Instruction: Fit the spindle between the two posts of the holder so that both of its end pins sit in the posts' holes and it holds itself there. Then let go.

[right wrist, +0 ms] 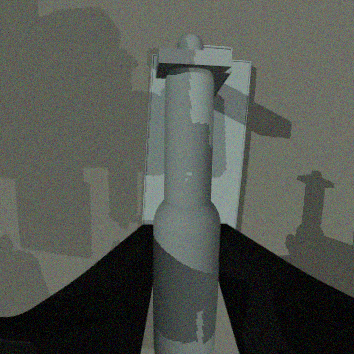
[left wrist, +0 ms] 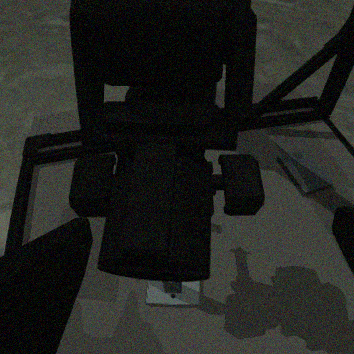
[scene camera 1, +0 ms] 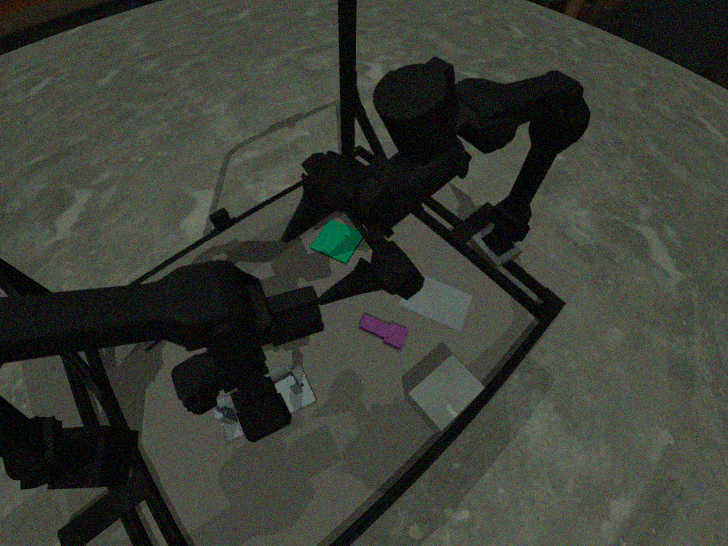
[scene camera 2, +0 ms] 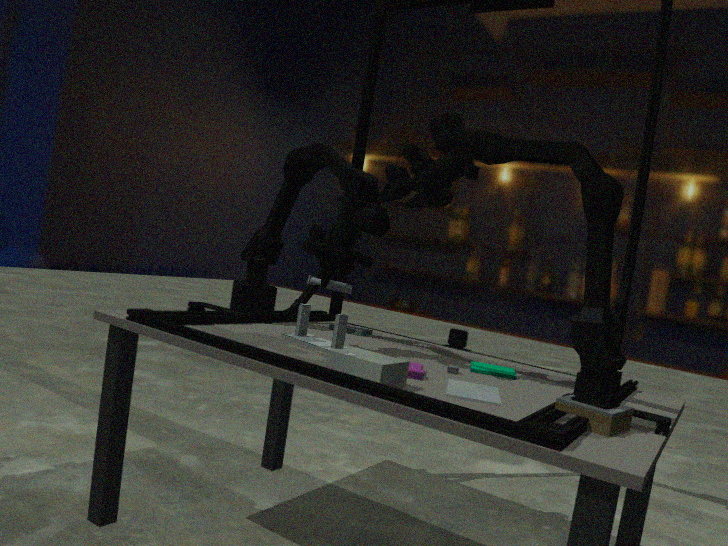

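Seen in the pictures: left gripper, fingertip midpoint: (left wrist: 213,224) (scene camera 1: 300,270) (scene camera 2: 391,203); right gripper, fingertip midpoint: (right wrist: 183,234) (scene camera 1: 251,390) (scene camera 2: 326,288); left arm's base at its link origin: (scene camera 1: 497,242) (scene camera 2: 595,402); right arm's base at its link origin: (scene camera 1: 76,456) (scene camera 2: 255,283).
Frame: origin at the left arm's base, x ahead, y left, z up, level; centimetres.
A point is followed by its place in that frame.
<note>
My right gripper (right wrist: 183,234) @(y 5.9, x 64.3, z 9.8 cm) (scene camera 2: 327,277) @(y 5.9, x 64.3, z 9.8 cm) is shut on the grey spindle (right wrist: 187,158) @(y 5.8, x 67.3, z 11.6 cm) (scene camera 2: 339,287) @(y 6.9, x 59.2, z 10.7 cm) and holds it level, a little above the holder. The holder is a pale plate (scene camera 1: 303,393) @(y 7.3, x 57.8, z -3.1 cm) (left wrist: 156,298) @(y 8.1, x 56.8, z -3.1 cm) (right wrist: 232,168) @(y 1.9, x 65.5, z -3.1 cm) with two upright posts (scene camera 2: 303,320) @(y 5.2, x 71.5, z 0.8 cm) (scene camera 2: 340,330) @(y 6.0, x 57.8, z 1.1 cm). In the right wrist view the spindle runs lengthwise over the plate, and its flanged end with the round pin points away. In scene camera 1 the right arm covers most of the holder and the spindle. My left gripper (scene camera 1: 302,269) @(y 3.1, x 50.8, z 31.0 cm) (scene camera 2: 411,184) is open and empty, high above the middle of the table.
A green block (scene camera 1: 337,241) @(y -22.0, x 34.2, z -3.0 cm) (scene camera 2: 493,369) @(y -20.9, x 32.8, z -3.0 cm) and a purple block (scene camera 1: 384,330) @(y 4.1, x 37.0, z -2.4 cm) (scene camera 2: 416,371) @(y 7.1, x 33.9, z -2.4 cm) lie mid-table. A flat grey plate (scene camera 1: 438,303) @(y 4.6, x 22.4, z -3.4 cm) (scene camera 2: 473,391) @(y 4.5, x 21.8, z -3.4 cm) and a grey box (scene camera 1: 445,390) @(y 21.3, x 34.6, z 1.1 cm) (scene camera 2: 378,365) @(y 25.3, x 28.5, z 0.8 cm) lie nearer the edge. A small black cube (scene camera 1: 221,218) @(y -41.4, x 58.0, z 0.6 cm) (scene camera 2: 457,338) @(y -41.4, x 57.6, z -0.9 cm) sits at the back.
</note>
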